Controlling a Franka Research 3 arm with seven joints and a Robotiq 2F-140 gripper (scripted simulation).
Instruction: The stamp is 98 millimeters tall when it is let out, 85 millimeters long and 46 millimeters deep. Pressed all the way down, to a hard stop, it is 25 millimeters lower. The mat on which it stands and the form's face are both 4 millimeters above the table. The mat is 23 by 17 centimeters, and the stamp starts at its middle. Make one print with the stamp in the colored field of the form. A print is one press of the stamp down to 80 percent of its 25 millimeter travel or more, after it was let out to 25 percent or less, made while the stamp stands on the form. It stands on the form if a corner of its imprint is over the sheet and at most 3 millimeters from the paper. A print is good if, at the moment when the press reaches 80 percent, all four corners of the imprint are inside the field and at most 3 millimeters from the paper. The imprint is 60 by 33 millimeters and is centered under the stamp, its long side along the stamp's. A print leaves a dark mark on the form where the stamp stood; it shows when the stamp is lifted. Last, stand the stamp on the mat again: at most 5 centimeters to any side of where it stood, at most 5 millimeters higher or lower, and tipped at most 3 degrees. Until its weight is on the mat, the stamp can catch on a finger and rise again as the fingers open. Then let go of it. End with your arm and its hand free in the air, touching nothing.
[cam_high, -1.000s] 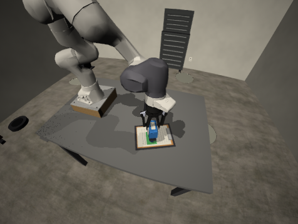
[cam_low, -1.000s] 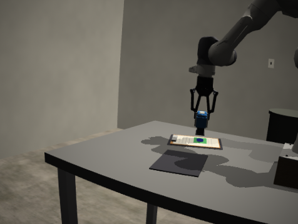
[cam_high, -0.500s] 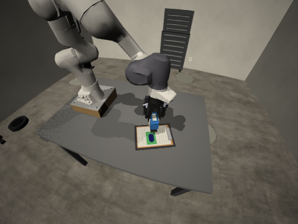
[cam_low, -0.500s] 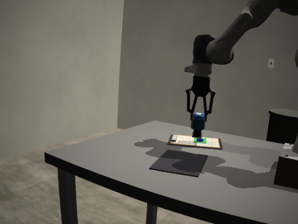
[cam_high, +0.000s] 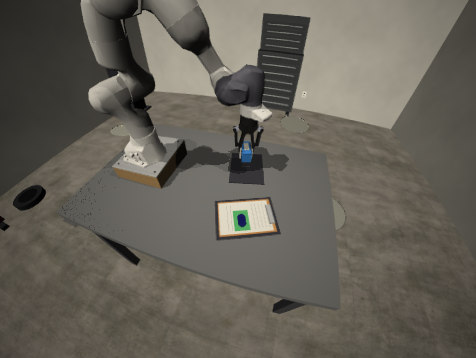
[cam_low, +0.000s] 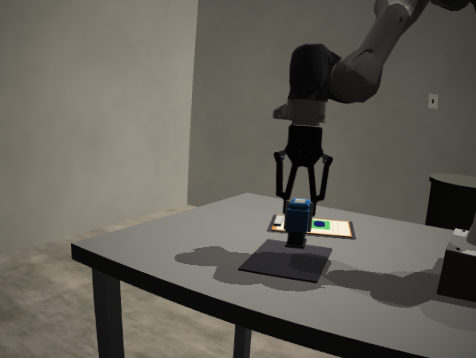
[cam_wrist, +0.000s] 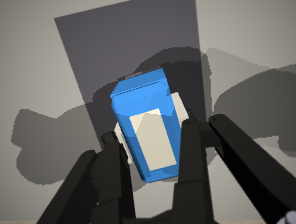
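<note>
Now: hand 1 cm short of the dark mat and 10 cm above it. Round my hand: form 6 cm ahead, 29 cm to the right, 10 cm below; blue stamp 2 cm below.
</note>
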